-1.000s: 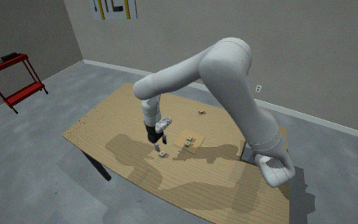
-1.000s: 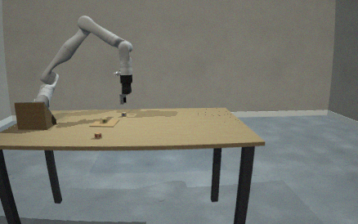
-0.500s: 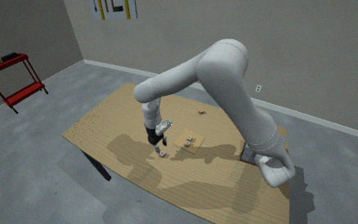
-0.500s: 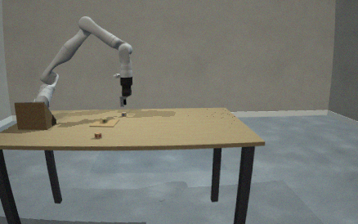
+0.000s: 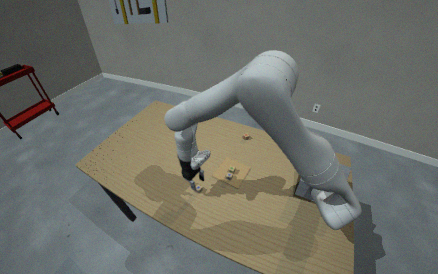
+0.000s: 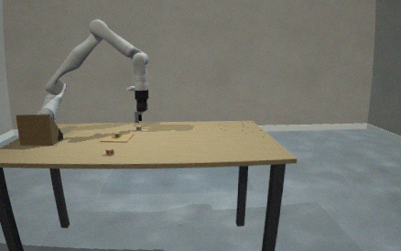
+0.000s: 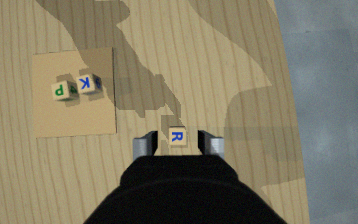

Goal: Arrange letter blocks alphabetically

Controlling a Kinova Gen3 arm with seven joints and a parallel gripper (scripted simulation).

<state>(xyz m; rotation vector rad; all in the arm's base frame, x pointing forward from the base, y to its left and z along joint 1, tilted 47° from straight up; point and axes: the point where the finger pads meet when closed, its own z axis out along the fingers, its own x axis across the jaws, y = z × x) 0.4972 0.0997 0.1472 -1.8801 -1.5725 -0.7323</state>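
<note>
Now: the blue R block 50 mm below my hand. Also, from my hand: blue K block: 120 mm to the right, 100 mm behind, 50 mm below; then tan mat: 160 mm to the right, 90 mm behind, 60 mm below; then green P block: 160 mm to the right, 90 mm behind, 50 mm below.
</note>
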